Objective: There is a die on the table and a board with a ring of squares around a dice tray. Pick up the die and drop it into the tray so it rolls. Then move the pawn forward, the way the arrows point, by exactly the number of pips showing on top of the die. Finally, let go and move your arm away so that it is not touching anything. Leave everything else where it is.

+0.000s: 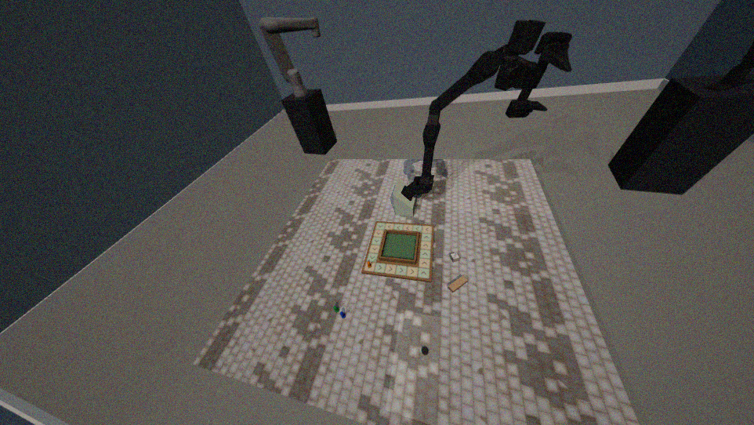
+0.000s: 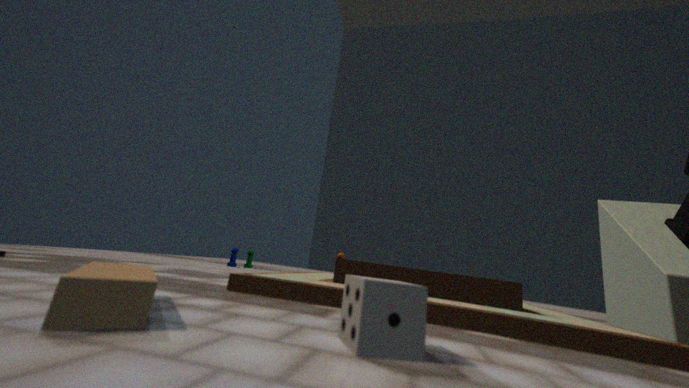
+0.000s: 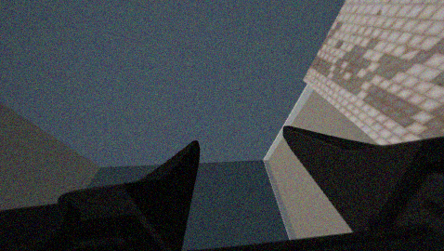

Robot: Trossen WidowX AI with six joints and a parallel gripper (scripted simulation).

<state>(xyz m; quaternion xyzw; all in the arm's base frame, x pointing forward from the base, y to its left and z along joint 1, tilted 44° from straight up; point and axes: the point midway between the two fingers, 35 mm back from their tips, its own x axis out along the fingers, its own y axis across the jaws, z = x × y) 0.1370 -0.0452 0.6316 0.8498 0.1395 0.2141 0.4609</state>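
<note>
Right now the white die is 13 cm ahead of my gripper tip, 15 cm to the right of it and 58 cm below it. The rest, counted from my gripper tip: small wooden block: 24 cm ahead, 13 cm to the right, 58 cm below; then orange pawn: 26 cm ahead, 48 cm to the right, 56 cm below; then green dice tray: 14 cm ahead, 38 cm to the right, 58 cm below.
</note>
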